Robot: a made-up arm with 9 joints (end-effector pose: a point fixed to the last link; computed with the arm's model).
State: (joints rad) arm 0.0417 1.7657 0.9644 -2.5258 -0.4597 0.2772 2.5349 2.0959 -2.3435
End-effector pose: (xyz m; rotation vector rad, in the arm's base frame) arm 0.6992 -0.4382 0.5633 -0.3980 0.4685 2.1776
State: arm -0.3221 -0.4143 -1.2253 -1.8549 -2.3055 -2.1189 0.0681 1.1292 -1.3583
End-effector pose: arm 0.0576 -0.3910 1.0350 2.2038 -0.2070 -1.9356
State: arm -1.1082 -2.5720 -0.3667 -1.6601 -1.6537 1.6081 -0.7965 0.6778 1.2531
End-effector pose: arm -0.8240 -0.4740 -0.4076 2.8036 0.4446 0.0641
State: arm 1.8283 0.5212 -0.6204 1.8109 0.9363 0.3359 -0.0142 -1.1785 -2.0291
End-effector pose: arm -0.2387 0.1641 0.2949 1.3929 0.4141 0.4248
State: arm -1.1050 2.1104 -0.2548 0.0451 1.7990 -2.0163 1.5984 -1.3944 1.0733
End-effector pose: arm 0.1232 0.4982 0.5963 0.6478 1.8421 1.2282
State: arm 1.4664 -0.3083 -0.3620 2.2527 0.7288 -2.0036 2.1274 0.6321 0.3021
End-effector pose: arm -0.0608 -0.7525 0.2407 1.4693 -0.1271 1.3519
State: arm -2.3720 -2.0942 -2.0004 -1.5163 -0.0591 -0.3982 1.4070 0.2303 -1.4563
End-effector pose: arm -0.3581 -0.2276 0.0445 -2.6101 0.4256 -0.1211
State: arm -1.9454 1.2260 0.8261 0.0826 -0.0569 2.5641 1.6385 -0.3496 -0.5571
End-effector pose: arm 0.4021 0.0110 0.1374 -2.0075 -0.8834 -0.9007
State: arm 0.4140 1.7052 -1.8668 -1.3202 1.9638 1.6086 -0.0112 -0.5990 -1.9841
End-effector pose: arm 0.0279 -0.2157 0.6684 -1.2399 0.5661 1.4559
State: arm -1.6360 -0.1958 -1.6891 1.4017 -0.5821 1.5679 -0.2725 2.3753 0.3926
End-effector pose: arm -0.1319 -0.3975 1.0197 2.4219 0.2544 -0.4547
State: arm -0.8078 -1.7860 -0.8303 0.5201 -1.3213 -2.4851 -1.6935 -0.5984 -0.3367
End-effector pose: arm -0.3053 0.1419 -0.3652 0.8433 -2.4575 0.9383
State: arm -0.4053 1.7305 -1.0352 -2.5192 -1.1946 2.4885 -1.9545 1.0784 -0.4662
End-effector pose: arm -0.8130 0.6155 -0.0428 -0.6577 -0.1799 -0.0322
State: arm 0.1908 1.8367 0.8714 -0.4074 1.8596 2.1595 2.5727 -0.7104 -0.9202
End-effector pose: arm 0.2865 -0.1060 0.6760 -2.9019 -0.9612 -0.3298
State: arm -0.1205 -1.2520 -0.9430 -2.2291 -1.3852 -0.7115 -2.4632 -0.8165 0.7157
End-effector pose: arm -0.6243 0.3240 0.1832 -1.0710 0.1676 0.8229
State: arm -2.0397 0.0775 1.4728 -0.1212 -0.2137 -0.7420 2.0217 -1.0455 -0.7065
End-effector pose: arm -0.0695 0.4773 0.4350 1.1624 -0.8538 0.1947
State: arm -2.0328 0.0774 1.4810 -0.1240 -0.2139 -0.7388 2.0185 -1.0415 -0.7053
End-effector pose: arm -0.0685 0.4752 0.4397 1.1711 -0.8481 0.1868
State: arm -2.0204 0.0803 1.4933 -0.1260 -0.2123 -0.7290 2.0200 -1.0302 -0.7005
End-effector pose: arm -0.0640 0.4716 0.4510 1.1836 -0.8369 0.1611
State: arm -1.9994 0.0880 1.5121 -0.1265 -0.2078 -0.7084 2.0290 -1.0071 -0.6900
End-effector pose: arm -0.0539 0.4648 0.4727 1.2029 -0.8162 0.1077
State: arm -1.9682 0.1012 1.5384 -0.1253 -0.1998 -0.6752 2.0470 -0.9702 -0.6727
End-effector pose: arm -0.0369 0.4521 0.5062 1.2313 -0.7825 0.0240
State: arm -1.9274 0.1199 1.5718 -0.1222 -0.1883 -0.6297 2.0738 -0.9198 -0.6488
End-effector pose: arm -0.0132 0.4302 0.5498 1.2709 -0.7330 -0.0846
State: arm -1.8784 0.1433 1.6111 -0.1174 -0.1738 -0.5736 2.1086 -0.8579 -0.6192
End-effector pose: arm 0.0160 0.3959 0.5999 1.3234 -0.6662 -0.2086
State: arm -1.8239 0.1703 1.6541 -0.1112 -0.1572 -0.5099 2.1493 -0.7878 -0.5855
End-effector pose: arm 0.0480 0.3475 0.6505 1.3888 -0.5827 -0.3341
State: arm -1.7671 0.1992 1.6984 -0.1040 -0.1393 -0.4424 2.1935 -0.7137 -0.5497
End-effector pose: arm 0.0793 0.2863 0.6955 1.4655 -0.4860 -0.4480
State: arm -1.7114 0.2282 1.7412 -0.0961 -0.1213 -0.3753 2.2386 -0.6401 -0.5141
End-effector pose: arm 0.1074 0.2170 0.7298 1.5486 -0.3824 -0.5406
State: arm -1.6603 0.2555 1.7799 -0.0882 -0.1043 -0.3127 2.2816 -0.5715 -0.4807
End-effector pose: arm 0.1303 0.1470 0.7515 1.6312 -0.2800 -0.6066
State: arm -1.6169 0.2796 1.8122 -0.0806 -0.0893 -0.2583 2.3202 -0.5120 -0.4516
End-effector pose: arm 0.1479 0.0835 0.7618 1.7059 -0.1872 -0.6472
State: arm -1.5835 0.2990 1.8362 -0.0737 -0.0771 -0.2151 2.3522 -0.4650 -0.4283
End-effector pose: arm 0.1608 0.0327 0.7644 1.7656 -0.1115 -0.6687
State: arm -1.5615 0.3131 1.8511 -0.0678 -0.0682 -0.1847 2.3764 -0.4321 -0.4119
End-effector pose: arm 0.1697 -0.0026 0.7633 1.8067 -0.0569 -0.6785
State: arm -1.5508 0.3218 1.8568 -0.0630 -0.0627 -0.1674 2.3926 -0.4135 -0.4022
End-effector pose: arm 0.1754 -0.0219 0.7621 1.8273 -0.0249 -0.6836
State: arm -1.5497 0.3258 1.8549 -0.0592 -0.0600 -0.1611 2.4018 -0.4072 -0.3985
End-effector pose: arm 0.1786 -0.0276 0.7619 1.8309 -0.0124 -0.6878
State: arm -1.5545 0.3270 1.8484 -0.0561 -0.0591 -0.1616 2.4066 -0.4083 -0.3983
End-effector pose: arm 0.1801 -0.0250 0.7628 1.8238 -0.0119 -0.6919
